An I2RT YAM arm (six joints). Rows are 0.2 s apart.
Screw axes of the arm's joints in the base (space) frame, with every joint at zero. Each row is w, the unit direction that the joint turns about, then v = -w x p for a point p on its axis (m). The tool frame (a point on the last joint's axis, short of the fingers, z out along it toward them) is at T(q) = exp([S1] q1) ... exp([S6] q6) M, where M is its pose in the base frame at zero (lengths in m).
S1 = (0, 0, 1, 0, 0, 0)
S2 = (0, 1, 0, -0.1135, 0, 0.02)
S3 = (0, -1, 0, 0.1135, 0, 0.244)
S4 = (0, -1, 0, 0.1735, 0, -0.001)
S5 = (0, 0, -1, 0, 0.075, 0)
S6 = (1, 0, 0, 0, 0.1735, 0)
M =
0 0 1 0.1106
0 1 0 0
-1 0 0 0.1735
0 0 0 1
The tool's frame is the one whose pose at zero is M.
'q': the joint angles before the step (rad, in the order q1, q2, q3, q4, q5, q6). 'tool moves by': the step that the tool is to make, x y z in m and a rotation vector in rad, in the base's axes. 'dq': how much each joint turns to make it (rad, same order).
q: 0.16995, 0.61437, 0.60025, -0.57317, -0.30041, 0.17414
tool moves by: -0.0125, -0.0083, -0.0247, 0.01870, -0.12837, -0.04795
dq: -0.04809, -0.15821, -0.16203, 0.13348, 0.00002, -0.00019
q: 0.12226, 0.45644, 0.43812, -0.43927, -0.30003, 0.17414
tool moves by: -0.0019, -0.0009, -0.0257, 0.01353, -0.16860, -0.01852
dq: 0.00016, -0.11425, -0.17423, 0.22902, 0.01998, 0.00016
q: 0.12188, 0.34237, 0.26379, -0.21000, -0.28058, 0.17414
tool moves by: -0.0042, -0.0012, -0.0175, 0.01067, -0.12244, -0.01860
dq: -0.00030, -0.10665, -0.12044, 0.13661, 0.01878, -0.00005
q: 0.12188, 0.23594, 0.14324, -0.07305, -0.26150, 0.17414
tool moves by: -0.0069, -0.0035, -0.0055, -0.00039, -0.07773, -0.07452
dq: -0.00035, -0.12183, -0.04955, 0.00479, 0.07480, -0.00034
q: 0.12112, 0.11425, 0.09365, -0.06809, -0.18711, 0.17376
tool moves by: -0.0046, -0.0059, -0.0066, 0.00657, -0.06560, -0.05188
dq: -0.04834, -0.11363, -0.04748, -0.00016, 0.00354, 0.00039
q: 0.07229, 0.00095, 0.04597, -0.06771, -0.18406, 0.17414
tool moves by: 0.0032, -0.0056, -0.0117, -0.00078, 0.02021, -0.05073
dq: -0.05407, 0.00148, -0.03914, 0.02041, -0.00334, 0.00003
